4 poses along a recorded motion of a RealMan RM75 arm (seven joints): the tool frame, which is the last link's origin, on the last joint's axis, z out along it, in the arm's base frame.
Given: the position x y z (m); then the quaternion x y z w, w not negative.
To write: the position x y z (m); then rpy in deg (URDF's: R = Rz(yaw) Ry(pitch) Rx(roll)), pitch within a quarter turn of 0, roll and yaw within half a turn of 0. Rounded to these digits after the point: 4 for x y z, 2 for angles.
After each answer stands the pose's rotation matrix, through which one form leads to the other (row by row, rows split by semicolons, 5 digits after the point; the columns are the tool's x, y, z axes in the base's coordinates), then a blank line. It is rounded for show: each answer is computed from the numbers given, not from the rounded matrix.
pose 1, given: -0.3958 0.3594 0.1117 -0.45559 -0.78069 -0.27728 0.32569
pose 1, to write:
-0.3958 0.3594 0.1117 167.88 -49.57 125.08
-0.37273 0.89197 -0.25587; 0.53074 0.43111 0.72970; 0.76118 0.13618 -0.63408

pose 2, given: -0.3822 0.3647 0.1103 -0.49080 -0.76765 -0.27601 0.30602
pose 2, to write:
-0.3822 0.3647 0.1103 169.42 -47.80 119.51
-0.33093 0.92245 -0.19890; 0.58460 0.36587 0.72415; 0.74076 0.12337 -0.66034

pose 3, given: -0.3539 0.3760 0.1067 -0.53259 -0.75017 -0.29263 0.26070
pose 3, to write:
-0.3539 0.3760 0.1067 166.89 -44.66 114.66
-0.29677 0.95164 -0.07943; 0.64649 0.26143 0.71673; 0.70284 0.16135 -0.69281

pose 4, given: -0.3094 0.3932 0.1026 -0.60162 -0.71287 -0.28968 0.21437
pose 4, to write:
-0.3094 0.3932 0.1026 168.17 -40.86 104.10
-0.18420 0.98195 0.04292; 0.73356 0.10828 0.67095; 0.65419 0.15507 -0.74026

